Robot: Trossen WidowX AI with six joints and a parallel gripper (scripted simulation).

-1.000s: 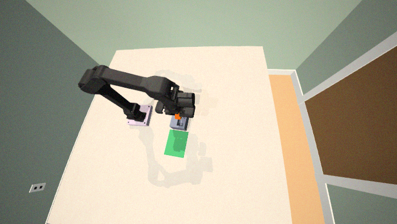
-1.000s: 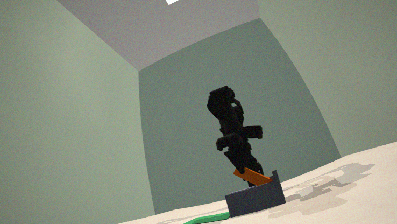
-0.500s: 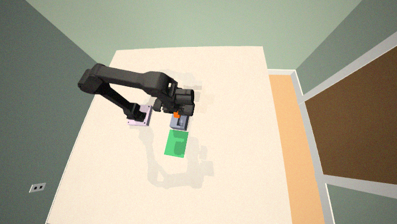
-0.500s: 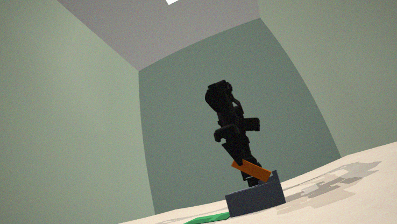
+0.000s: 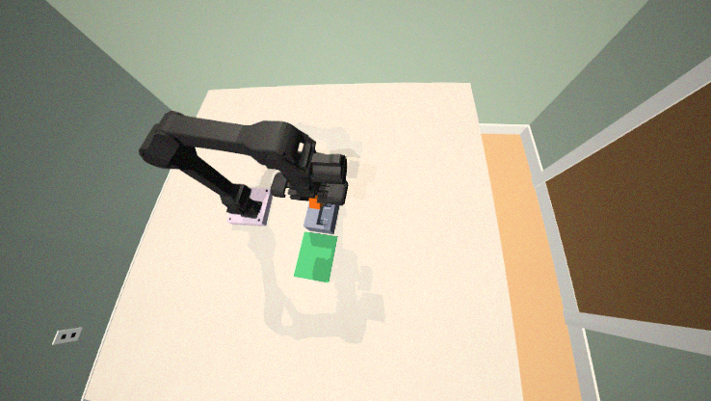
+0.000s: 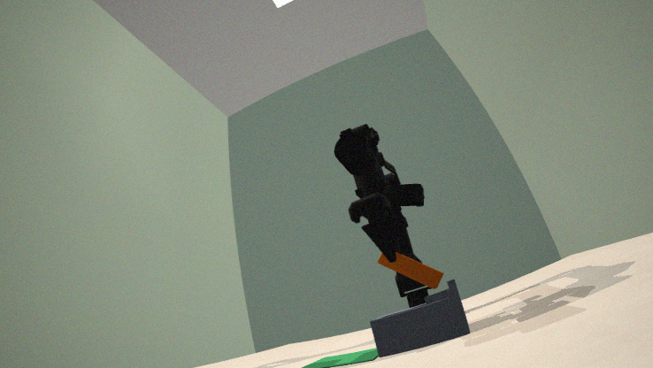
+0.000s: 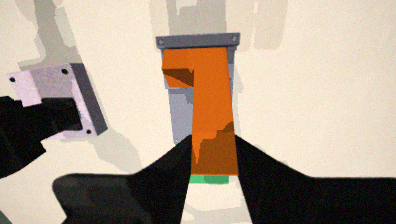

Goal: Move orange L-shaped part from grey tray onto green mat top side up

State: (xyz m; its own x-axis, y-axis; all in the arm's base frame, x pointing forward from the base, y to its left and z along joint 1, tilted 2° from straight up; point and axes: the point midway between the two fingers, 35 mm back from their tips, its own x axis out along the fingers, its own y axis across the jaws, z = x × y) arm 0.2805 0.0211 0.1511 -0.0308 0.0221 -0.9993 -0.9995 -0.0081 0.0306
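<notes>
The green mat lies 10 mm behind my gripper tip, 140 mm to the right of it and 170 mm below it. Round my gripper tip: orange L-shaped part (20 mm behind, 30 mm to the left, 30 mm below).
</notes>
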